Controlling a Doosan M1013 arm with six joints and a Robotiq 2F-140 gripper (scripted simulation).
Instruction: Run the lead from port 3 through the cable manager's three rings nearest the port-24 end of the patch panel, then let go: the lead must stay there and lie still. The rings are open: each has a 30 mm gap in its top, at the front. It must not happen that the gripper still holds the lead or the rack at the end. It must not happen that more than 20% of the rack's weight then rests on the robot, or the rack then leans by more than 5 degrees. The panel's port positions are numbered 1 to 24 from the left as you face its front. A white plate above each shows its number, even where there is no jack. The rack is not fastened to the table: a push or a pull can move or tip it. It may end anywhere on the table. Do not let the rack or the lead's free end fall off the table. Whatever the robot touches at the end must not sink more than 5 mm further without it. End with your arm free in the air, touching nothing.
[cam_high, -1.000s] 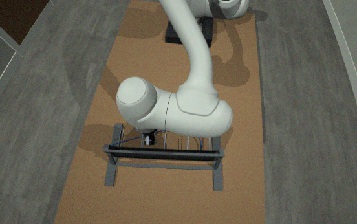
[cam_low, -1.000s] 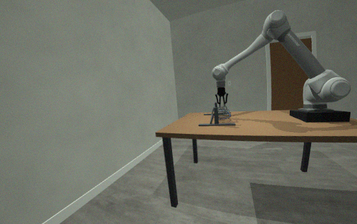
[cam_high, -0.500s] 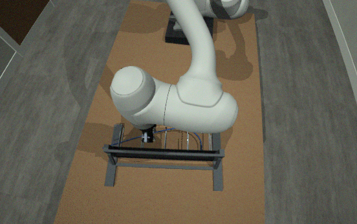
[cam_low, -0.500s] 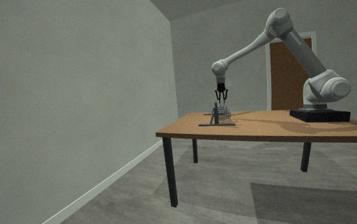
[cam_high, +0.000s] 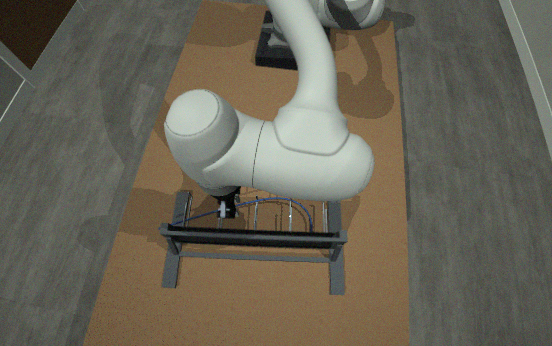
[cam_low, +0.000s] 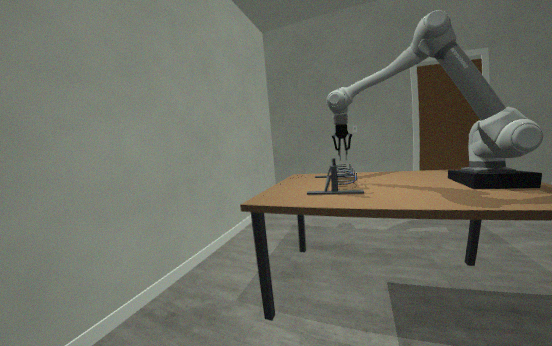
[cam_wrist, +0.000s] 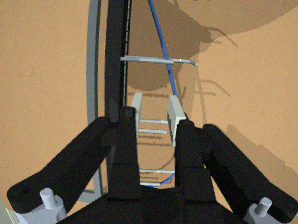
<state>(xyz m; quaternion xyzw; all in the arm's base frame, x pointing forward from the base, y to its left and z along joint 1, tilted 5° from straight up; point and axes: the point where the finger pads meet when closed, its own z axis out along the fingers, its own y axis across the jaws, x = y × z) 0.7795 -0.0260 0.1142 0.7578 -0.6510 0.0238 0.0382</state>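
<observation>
Right now my hand is 11 cm above the dark grey rack, 6 cm to the right of it and 5 cm short of it.
</observation>
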